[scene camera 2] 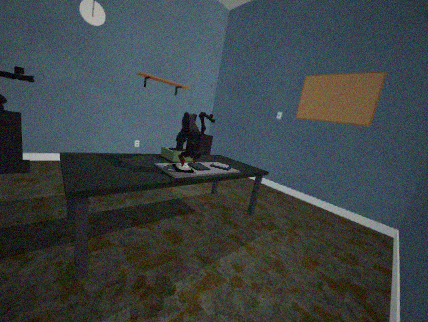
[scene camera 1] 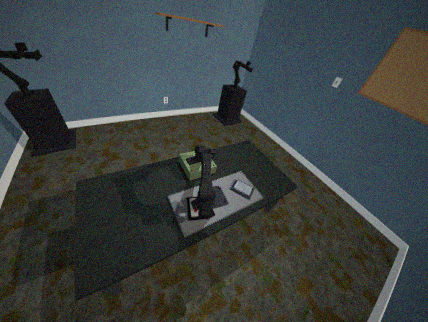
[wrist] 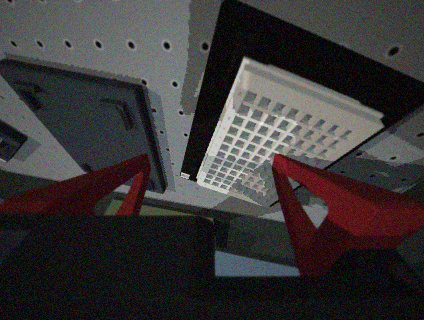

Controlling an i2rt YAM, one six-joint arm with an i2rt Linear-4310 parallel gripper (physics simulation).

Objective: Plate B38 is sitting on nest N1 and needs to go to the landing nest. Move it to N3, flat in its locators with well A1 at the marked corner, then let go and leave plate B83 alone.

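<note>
A white multi-well plate [scene camera 2: 184,168] [wrist: 295,117] lies in a black nest [wrist: 202,117] at the left end of the light perforated board; its printed name and A1 mark are not readable. A dark grey nest [scene camera 1: 218,198] [wrist: 75,112] with raised corner locators stands beside it, holding no plate. A second plate [scene camera 1: 243,188] [scene camera 2: 220,165] lies in the nest at the board's right end. My gripper [scene camera 1: 200,211] [wrist: 211,160] is wide open and empty. In the wrist view its right fingertip overlaps the white plate and its left fingertip overlaps the grey nest's edge. Contact is not visible.
The perforated board [scene camera 1: 229,212] [wrist: 150,27] lies on a dark table [scene camera 1: 127,235] [scene camera 2: 115,172]. A green open bin [scene camera 1: 194,172] [scene camera 2: 169,154] stands behind the board, beside my arm. Two other arms stand on pedestals [scene camera 1: 40,117] [scene camera 1: 231,102] away from the table.
</note>
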